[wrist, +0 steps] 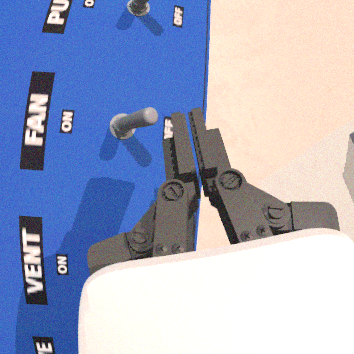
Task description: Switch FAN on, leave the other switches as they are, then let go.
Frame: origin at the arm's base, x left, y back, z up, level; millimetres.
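Seen in the pictures: gripper, fingertip midpoint: [188,127].
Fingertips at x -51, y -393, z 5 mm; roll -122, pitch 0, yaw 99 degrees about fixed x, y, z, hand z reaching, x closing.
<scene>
Pixels of each thing's top centre, then the offset from my fingertips to it. "pt": a spot on its surface instead.
- grey lever, surface spot: [135,121] pt dx -10, dy -36, dz -16 mm
- black FAN label, middle of its top: [32,117] dx -23, dy -122, dz -16 mm
- FAN switch's OFF label, surface spot: [168,128] pt dx -14, dy -19, dz -62 mm
- switch, surface spot: [138,7] pt dx -128, dy -40, dz -41 mm
- cut-off PU label, surface spot: [57,14] pt dx -121, dy -111, dz -20 mm
- VENT label, middle of its top: [28,264] dx +96, dy -136, dz -16 mm
The FAN switch is a grey lever [135,121] on the blue panel [100,60]. Its rounded tip points to the right in the view, toward the OFF side and away from the ON label [67,121]. The black FAN label [37,121] is at the left. My gripper [188,127] is shut with nothing between its fingers. The fingertips are to the right of the lever, apart from it, near the panel's right edge. The left finger partly covers the FAN switch's OFF label [168,128].
Part of another switch [138,7] shows at the top, beside the cut-off PU label [57,14]. The VENT label [34,260] is at the lower left; the gripper's white body hides the area to its right. A grey block [349,172] shows at the right edge.
</scene>
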